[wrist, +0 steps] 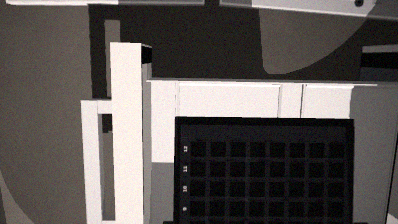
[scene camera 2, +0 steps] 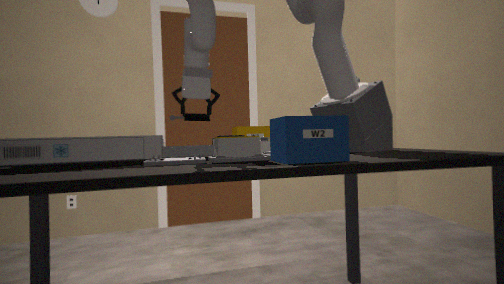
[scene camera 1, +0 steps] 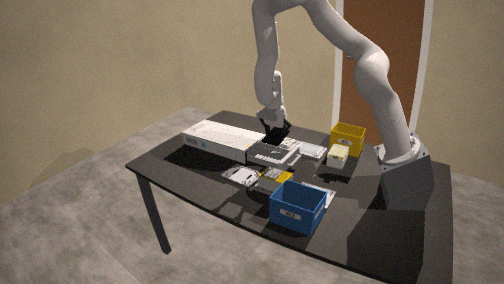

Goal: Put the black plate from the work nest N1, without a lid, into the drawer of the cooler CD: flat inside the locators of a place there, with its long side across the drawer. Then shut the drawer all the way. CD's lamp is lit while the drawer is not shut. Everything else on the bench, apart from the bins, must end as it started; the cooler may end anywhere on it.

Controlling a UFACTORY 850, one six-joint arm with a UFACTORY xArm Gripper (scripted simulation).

A black plate (wrist: 244,158) is 0.14 m from the lens. A cooler CD (wrist: 370,68): 0.31 m from the lens. The marked spots on the cooler CD and the black plate are 0.20 m apart.
